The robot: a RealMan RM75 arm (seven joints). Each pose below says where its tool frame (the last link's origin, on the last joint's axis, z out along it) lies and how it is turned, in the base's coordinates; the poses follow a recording.
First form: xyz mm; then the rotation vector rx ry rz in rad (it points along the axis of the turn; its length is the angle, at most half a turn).
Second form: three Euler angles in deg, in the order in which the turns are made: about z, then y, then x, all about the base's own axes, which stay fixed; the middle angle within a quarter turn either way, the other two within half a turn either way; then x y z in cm. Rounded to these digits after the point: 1 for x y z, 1 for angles.
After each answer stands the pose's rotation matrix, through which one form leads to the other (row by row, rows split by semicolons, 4 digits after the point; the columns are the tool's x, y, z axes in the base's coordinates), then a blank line. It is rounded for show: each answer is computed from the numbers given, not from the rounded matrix.
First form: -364 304 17 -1.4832 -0.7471 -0.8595
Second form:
-58.5 5.2 -91.2 -36.4 30.4 1.7
0.5198 0.8495 0.0902; -0.0289 -0.0881 0.9957; 0.8538 -0.5202 -0.0212

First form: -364 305 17 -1.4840 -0.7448 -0.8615
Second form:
-58.5 5.3 -91.2 -36.4 30.5 1.7
0.5199 0.8492 0.0929; -0.0308 -0.0900 0.9955; 0.8537 -0.5204 -0.0206

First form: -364 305 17 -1.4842 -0.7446 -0.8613
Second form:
-58.5 5.3 -91.2 -36.4 30.5 1.7
0.5201 0.8490 0.0929; -0.0308 -0.0901 0.9955; 0.8535 -0.5206 -0.0207

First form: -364 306 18 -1.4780 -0.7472 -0.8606
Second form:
-58.6 5.1 -91.0 -36.4 30.6 1.8
0.5185 0.8505 0.0885; -0.0317 -0.0843 0.9959; 0.8545 -0.5192 -0.0168

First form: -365 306 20 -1.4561 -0.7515 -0.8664
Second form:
-59.2 4.6 -90.0 -36.5 30.6 2.0
0.5103 0.8562 0.0803; -0.0415 -0.0688 0.9968; 0.8590 -0.5120 0.0005

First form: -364 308 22 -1.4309 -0.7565 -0.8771
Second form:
-60.0 4.2 -88.8 -36.4 30.8 2.2
0.4985 0.8638 0.0731; -0.0545 -0.0529 0.9971; 0.8652 -0.5010 0.0207

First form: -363 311 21 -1.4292 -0.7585 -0.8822
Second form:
-60.3 4.3 -88.7 -36.3 31.1 2.1
0.4943 0.8661 0.0746; -0.0561 -0.0538 0.9970; 0.8675 -0.4970 0.0220

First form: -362 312 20 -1.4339 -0.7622 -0.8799
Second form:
-60.3 4.2 -89.1 -36.2 31.2 2.0
0.4944 0.8661 0.0737; -0.0506 -0.0559 0.9972; 0.8678 -0.4967 0.0162

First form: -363 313 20 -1.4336 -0.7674 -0.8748
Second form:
-60.3 3.9 -89.2 -36.3 31.3 2.0
0.4947 0.8664 0.0680; -0.0454 -0.0524 0.9976; 0.8679 -0.4966 0.0134

